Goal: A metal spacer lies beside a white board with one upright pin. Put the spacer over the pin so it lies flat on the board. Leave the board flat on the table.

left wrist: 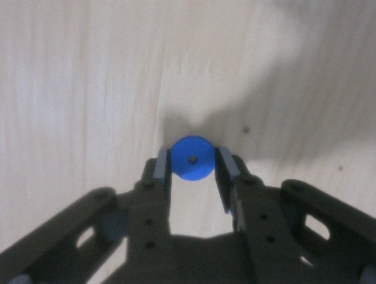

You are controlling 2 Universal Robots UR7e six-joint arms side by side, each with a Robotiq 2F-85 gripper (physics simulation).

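Places are measured from the left arm's base along level axes (x back, y right, z up), in centimetres.
Where they show: left gripper, fingertip midpoint: (192,162).
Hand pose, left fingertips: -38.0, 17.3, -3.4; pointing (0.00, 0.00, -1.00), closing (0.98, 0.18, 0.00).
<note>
After its pixels a point has its place, as x, y, z.
The spacer (193,170) @(-37.9, 16.9, -3.2) is a round blue disc with a small dark hole at its centre. It shows near the middle of the left wrist view. My left gripper (192,162) @(-38.0, 17.3, -3.4) is shut on the spacer, with one fingertip touching it on each side. The spacer's round face points up at the camera. Its height against the table is hard to tell from straight above. The white board and its pin do not show in this view, and neither does my right gripper.
The pale wood-grained table top (75,100) @(-45.3, 20.1, -3.8) lies under the gripper. It has small dark spots to the right of the spacer. A broad shadow falls across the right side.
</note>
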